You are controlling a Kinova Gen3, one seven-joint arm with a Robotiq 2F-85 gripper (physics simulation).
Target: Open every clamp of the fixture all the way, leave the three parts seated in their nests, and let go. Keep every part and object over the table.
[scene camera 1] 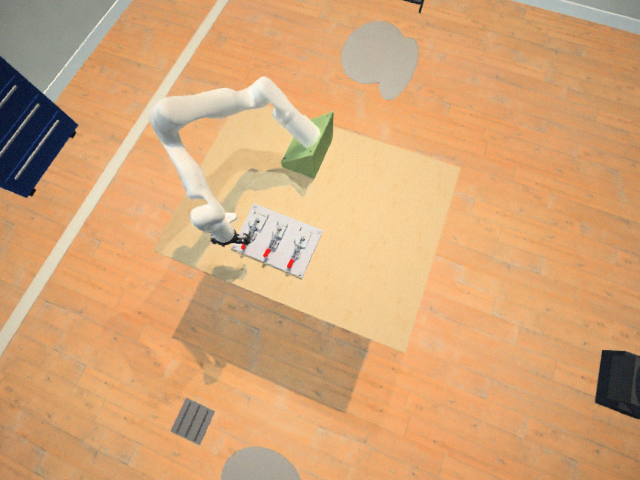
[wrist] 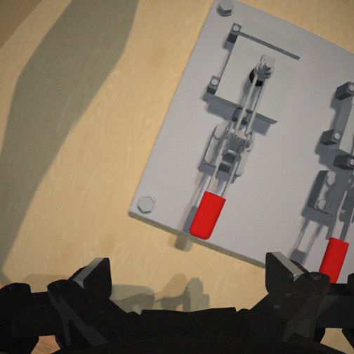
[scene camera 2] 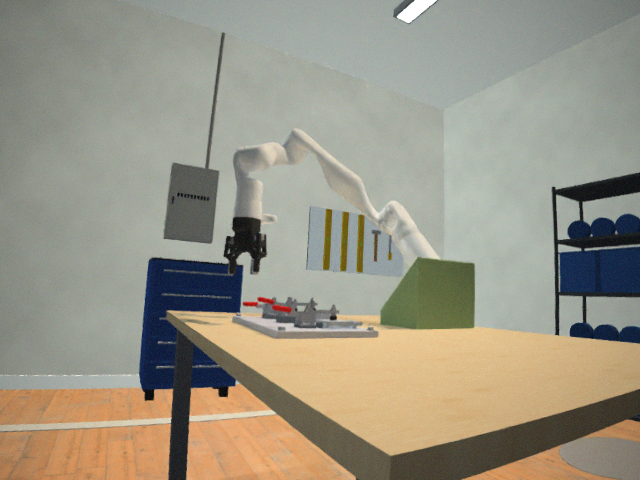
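Seen in the pictures: gripper, fingertip midpoint: (scene camera 1: pixel 235 244) (scene camera 2: pixel 242 274); arm's base, origin of the base link: (scene camera 1: pixel 311 139) (scene camera 2: pixel 431 273).
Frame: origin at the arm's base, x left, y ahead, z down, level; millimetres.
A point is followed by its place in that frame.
Note:
The grey fixture plate (scene camera 1: pixel 311 248) @(x 115, y 444, z 148 mm) (scene camera 2: pixel 330 334) @(x 127, y 468, z 155 mm) (wrist: pixel 170 165) lies on the table and carries three clamps with red handles. The left clamp's handle (scene camera 1: pixel 243 246) @(x -167, y 522, z 107 mm) (wrist: pixel 207 215) lies low toward the plate's edge, and its arm reaches over a flat square part (wrist: pixel 280 85) in its nest. The middle handle (scene camera 1: pixel 267 252) @(x -54, y 523, z 93 mm) (wrist: pixel 334 260) and right handle (scene camera 1: pixel 290 264) @(x 54, y 546, z 104 mm) (scene camera 2: pixel 281 308) @(x 60, y 547, z 108 mm) also lie low. The right clamp is outside the wrist view. My gripper (scene camera 1: pixel 231 240) @(x -178, y 537, z 36 mm) (scene camera 2: pixel 242 269) @(x -178, y 537, z 36 mm) (wrist: pixel 187 273) is open and empty, pointing down, above and apart from the handles, near the left clamp's handle end.
The wooden table (scene camera 1: pixel 382 232) @(x 404, y 286, z 163 mm) (scene camera 2: pixel 413 361) @(x 383, y 506, z 163 mm) bears the green wedge-shaped base (scene camera 1: pixel 310 149) @(x 12, y 63, z -19 mm) (scene camera 2: pixel 444 294) @(x 48, y -1, z 62 mm) of the arm. Bolt heads, one at the near left corner (wrist: pixel 146 204), stand on the fixture plate. A blue drawer cabinet (scene camera 1: pixel 31 129) (scene camera 2: pixel 196 330) stands beyond the table.

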